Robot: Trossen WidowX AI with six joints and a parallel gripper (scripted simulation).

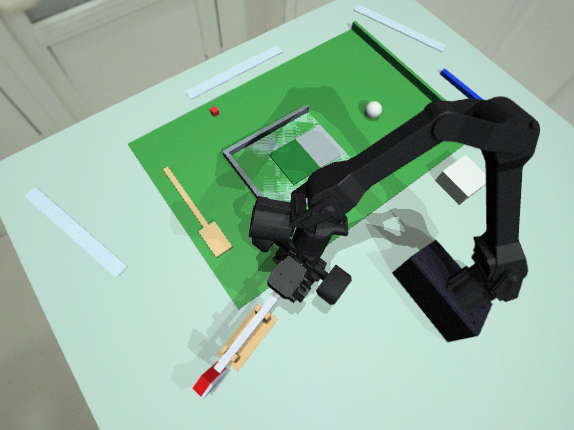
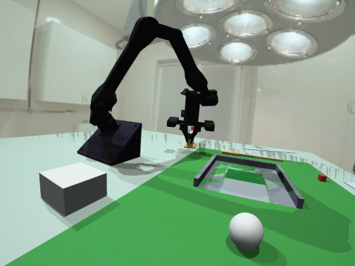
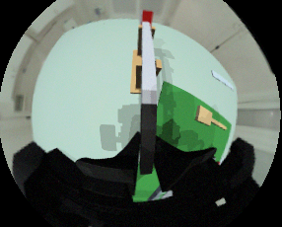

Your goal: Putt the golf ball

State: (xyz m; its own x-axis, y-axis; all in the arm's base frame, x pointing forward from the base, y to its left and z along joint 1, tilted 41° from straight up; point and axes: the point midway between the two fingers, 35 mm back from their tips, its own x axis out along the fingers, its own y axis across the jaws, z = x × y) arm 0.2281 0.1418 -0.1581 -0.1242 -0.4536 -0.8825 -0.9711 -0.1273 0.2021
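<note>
Now: gripper tip 470 mm to the left of the white block, 60 mm past it and 20 mm above it. The rest, counted from my gripper tip: tan stand (130 mm to the left, 30 mm behind); then green mat (260 mm to the right, 250 mm ahead, 40 mm below); then red putter (110 mm to the left, 30 mm behind, 20 mm above).
</note>
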